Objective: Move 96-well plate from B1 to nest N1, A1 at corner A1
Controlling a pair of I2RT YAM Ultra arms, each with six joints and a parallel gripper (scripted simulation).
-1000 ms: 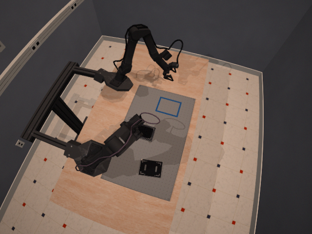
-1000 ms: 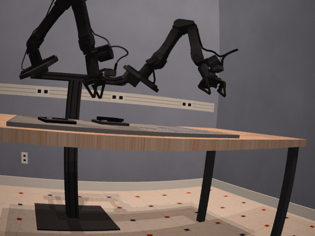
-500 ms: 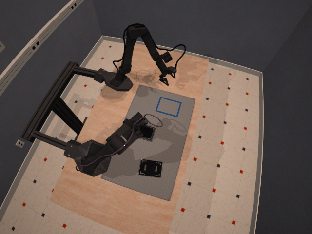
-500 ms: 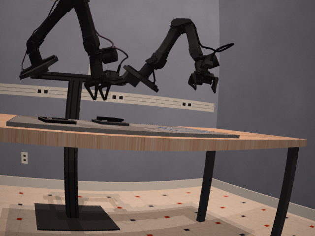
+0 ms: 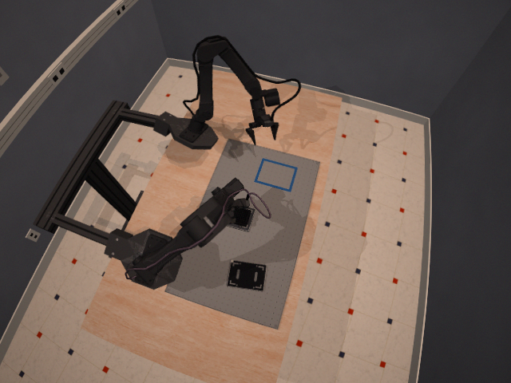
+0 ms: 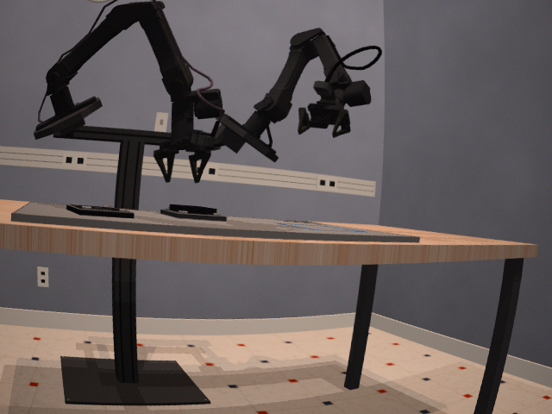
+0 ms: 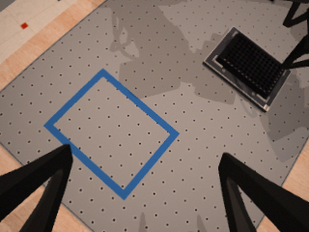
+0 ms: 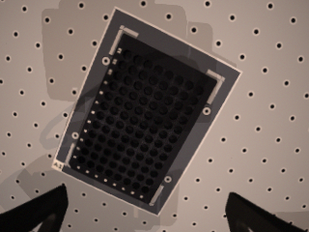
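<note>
My right hand is 70 mm above the 96-well plate, 20 mm to the right of it and 20 mm short of it. Round my right hand: A1 label: 200 mm to the right, 80 mm below, 50 mm ahead; black plate nest: 250 mm to the right, 130 mm ahead, 80 mm below.
</note>
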